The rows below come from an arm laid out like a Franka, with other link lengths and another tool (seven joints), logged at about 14 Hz.
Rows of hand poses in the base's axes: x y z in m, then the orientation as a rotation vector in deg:
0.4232, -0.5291, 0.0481, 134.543, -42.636, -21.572
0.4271, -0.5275, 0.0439, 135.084, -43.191, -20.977
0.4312, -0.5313, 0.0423, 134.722, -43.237, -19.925
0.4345, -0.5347, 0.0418, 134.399, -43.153, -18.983
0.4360, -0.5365, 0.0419, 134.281, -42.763, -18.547
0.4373, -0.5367, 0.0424, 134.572, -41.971, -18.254
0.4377, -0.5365, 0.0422, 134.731, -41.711, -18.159
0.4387, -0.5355, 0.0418, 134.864, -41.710, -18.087
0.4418, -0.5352, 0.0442, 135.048, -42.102, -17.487
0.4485, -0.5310, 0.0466, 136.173, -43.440, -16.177
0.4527, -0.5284, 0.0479, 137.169, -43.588, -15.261
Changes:
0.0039, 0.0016, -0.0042, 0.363, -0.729, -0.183
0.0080, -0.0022, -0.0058, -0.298, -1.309, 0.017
0.0113, -0.0056, -0.0063, -0.898, -1.792, 0.287
0.0128, -0.0074, -0.0062, -1.183, -1.919, 0.666
0.0141, -0.0076, -0.0057, -1.088, -1.958, 1.339
0.0145, -0.0074, -0.0059, -0.998, -1.990, 1.566
0.0155, -0.0064, -0.0063, -0.897, -2.079, 1.599
0.0186, -0.0061, -0.0039, -0.871, -2.649, 1.492
0.0253, -0.0019, -0.0015, -0.085, -4.263, 0.987
0.0295, 0.0007, -0.0002, 0.583, -5.212, 1.215

